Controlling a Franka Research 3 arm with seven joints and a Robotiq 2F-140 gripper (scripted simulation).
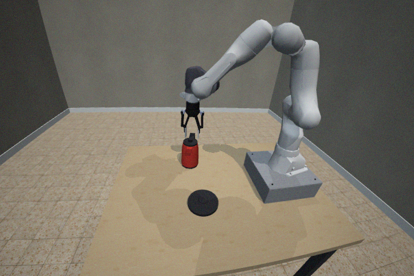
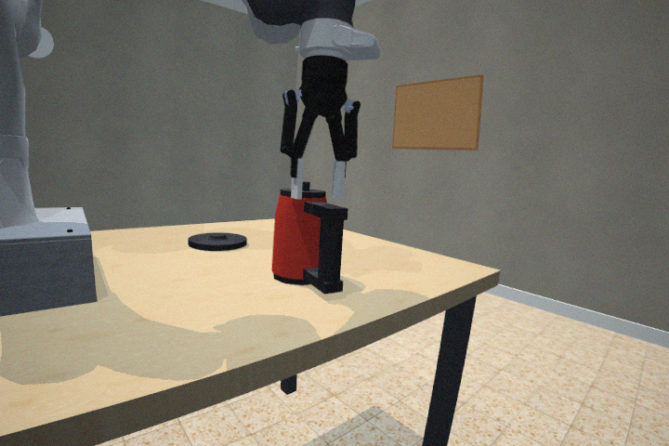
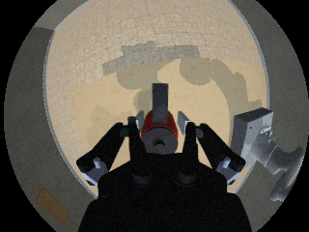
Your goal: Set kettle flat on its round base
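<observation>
Now: the red kettle 10 cm below my hand, 3 cm to the left of it and 1 cm ahead of it. Round my hand: round black base: 37 cm to the left, 17 cm below, 1 cm behind.
</observation>
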